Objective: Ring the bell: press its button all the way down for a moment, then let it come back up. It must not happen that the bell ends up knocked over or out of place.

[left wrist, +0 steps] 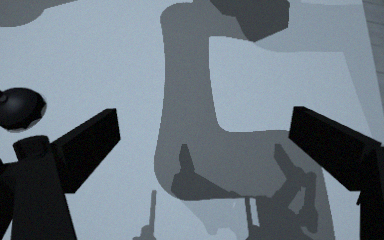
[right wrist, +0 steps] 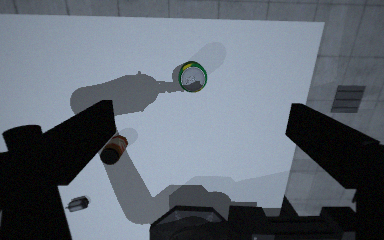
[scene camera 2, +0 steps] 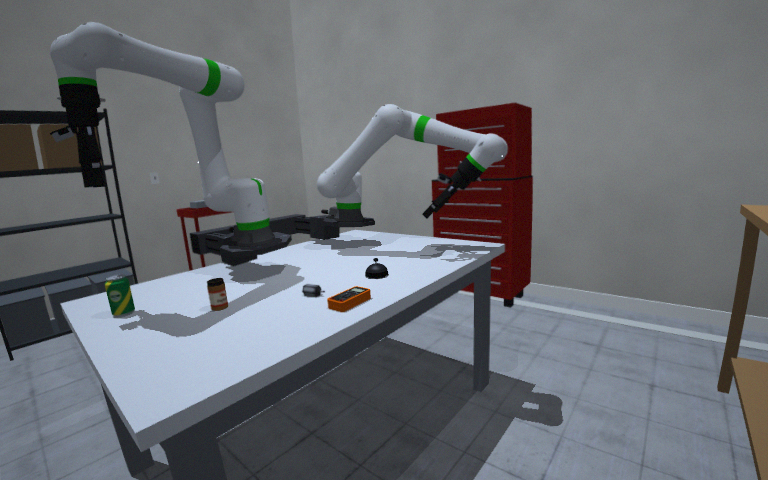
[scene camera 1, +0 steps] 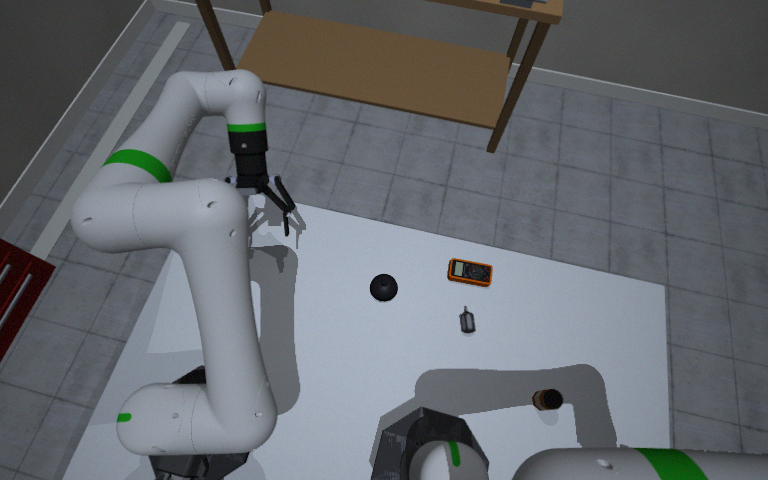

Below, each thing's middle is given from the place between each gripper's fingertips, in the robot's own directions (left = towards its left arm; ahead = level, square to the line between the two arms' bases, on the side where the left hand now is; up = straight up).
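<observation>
Counting from my left hand (scene camera 1: 259, 235), I find the orange multimeter (scene camera 2: 341, 302) 60 mm ahead, 610 mm to the right and 170 mm below. The green can (scene camera 2: 118, 289) is 510 mm behind my left hand, 1050 mm to the right of it and 130 mm below it.
My right gripper (scene camera 2: 94, 187) is 10 mm to the right of the green can and 350 mm above it. As for the orange multimeter, it is 450 mm to the left of my right hand, 570 mm ahead of it and 390 mm below it.
</observation>
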